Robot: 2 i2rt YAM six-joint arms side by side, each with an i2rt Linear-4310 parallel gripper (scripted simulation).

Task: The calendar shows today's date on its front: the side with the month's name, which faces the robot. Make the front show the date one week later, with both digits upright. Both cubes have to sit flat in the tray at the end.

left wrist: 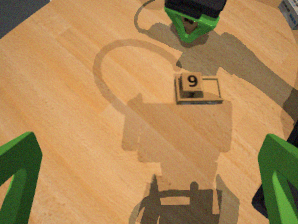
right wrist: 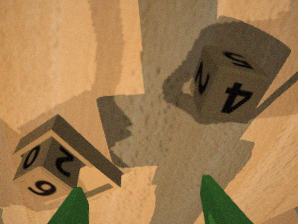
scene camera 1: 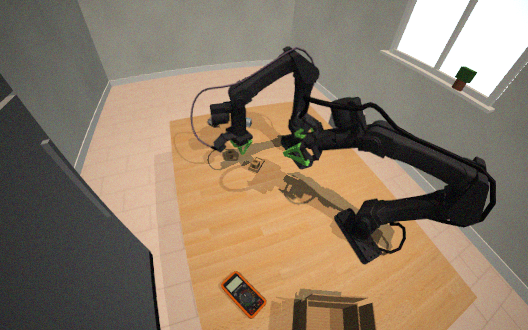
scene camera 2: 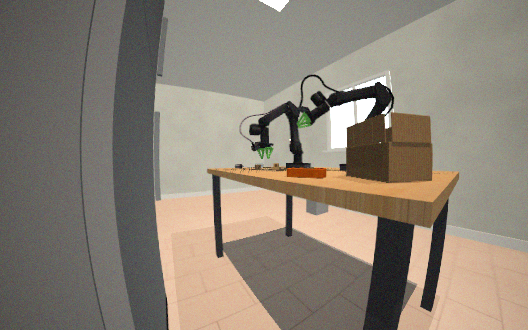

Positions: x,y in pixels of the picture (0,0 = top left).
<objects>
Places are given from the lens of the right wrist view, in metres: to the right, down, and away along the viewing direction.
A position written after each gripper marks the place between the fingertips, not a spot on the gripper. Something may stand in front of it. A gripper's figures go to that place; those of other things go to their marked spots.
right gripper (right wrist: 142,190): 0.00, 0.03, 0.10
wooden cube (right wrist: 48,172): -0.06, 0.04, 0.14
wooden cube (right wrist: 227,85): 0.04, -0.01, 0.12
calendar tray (right wrist: 98,176): -0.04, 0.05, 0.19
</objects>
